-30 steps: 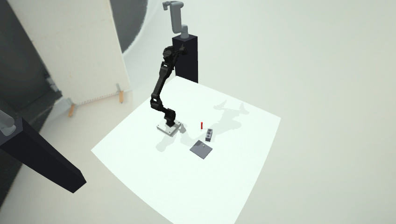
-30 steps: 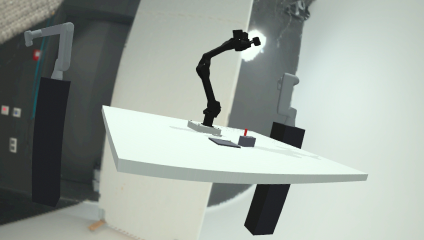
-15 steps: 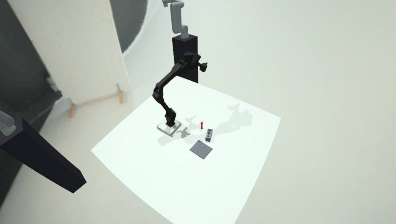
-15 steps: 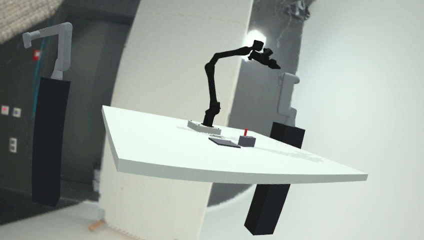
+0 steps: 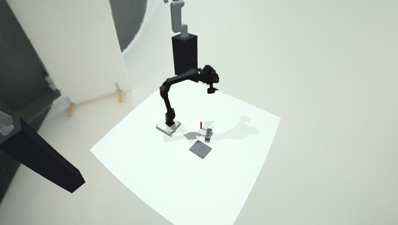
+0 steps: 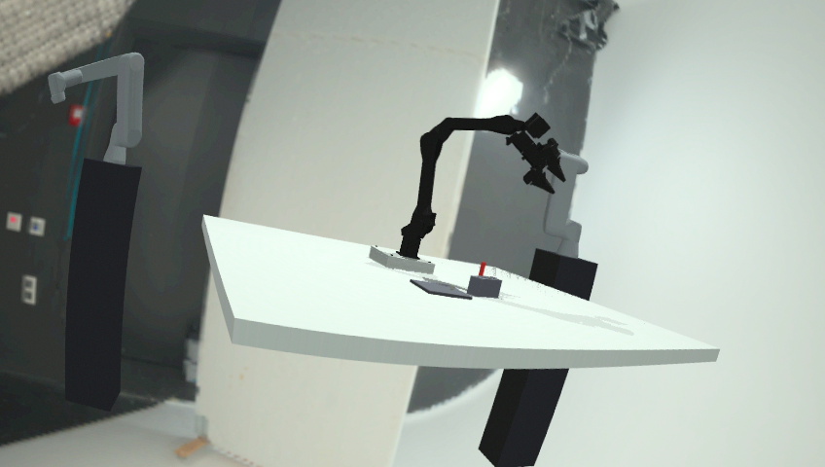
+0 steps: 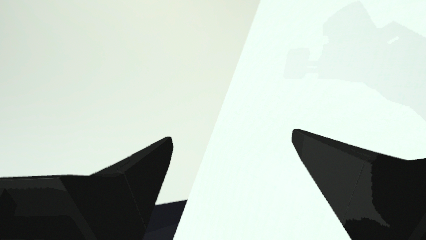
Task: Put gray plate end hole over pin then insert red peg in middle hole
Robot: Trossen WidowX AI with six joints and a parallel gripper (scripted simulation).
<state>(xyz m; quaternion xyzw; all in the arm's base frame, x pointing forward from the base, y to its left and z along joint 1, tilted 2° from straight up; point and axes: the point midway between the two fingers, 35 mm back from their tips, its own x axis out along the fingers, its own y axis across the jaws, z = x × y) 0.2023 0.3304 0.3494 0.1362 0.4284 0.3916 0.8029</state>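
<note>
The gray plate is 31 cm below my gripper tip, 24 cm to the right of it and 10 cm ahead of it. Also, from my gripper tip: dark square base: 36 cm to the right, 34 cm below, 13 cm ahead; red peg: 31 cm below, 21 cm to the right.
</note>
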